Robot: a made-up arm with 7 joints.
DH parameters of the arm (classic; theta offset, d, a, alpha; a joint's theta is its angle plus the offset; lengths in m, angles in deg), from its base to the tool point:
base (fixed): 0 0.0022 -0.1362 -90
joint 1: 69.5 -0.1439 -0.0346 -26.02
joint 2: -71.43 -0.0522 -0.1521 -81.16
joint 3: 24.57 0.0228 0.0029 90
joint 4: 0 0.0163 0.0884 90
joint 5: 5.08 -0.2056 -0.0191 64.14
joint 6: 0 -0.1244 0.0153 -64.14
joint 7: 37.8 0.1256 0.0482 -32
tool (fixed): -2.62 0.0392 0 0
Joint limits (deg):
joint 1: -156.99..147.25
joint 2: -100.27..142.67
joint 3: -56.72..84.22
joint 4: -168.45..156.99
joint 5: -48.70..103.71
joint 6: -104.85..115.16
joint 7: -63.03..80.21
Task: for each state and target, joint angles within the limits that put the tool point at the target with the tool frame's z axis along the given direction. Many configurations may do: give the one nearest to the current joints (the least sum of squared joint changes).
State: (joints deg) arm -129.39 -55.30 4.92 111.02 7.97 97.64 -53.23
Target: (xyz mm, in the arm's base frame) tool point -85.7 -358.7 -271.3 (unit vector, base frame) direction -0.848 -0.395 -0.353
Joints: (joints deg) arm -112.64 -36.22 -29.66 131.18 17.52 112.80 -48.50
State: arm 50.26 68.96 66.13 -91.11 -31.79 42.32 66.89
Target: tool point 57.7 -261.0 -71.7 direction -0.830 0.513 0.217
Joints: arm 59.04 70.74 79.98 -97.09 -48.70 -0.61 79.07
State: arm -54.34 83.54 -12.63 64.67 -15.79 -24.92 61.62
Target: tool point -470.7 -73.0 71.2 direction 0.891 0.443 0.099
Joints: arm -39.29 83.16 -46.46 68.27 -13.60 -3.31 55.58
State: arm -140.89 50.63 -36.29 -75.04 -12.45 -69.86 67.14
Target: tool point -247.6 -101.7 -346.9 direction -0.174 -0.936 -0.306
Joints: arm -156.99 17.66 -56.72 -119.62 -19.54 -98.49 79.58
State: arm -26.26 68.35 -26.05 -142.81 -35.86 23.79 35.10
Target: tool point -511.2 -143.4 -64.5 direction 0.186 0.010 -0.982
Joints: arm -72.36 33.71 -49.71 -145.56 -40.73 0.92 26.15
